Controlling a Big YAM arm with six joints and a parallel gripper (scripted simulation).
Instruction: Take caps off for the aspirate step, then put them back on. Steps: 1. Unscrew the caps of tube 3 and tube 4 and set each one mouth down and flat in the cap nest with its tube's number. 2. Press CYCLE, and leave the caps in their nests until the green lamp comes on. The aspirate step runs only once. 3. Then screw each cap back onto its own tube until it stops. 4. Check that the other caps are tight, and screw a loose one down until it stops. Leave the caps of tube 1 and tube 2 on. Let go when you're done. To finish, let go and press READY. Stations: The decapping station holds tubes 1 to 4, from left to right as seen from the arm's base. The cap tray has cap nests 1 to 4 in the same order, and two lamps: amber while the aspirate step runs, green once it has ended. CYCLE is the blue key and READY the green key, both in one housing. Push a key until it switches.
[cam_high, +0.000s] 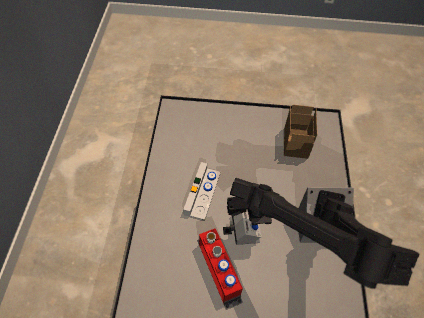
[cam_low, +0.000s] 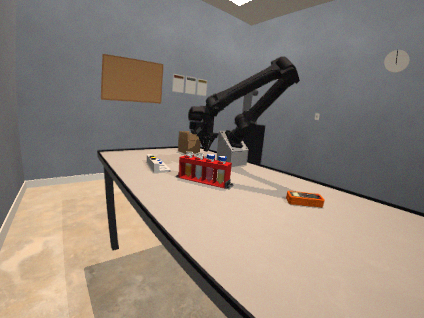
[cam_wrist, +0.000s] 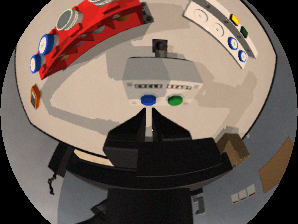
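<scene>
Right now my hand is 4 cm above the blue key. Round my hand: green key (1 cm ahead, 4 cm to the right, 4 cm below); key housing (2 cm ahead, 2 cm to the right, 5 cm below); blue tube cap (18 cm ahead, 22 cm to the right, 9 cm below).
</scene>
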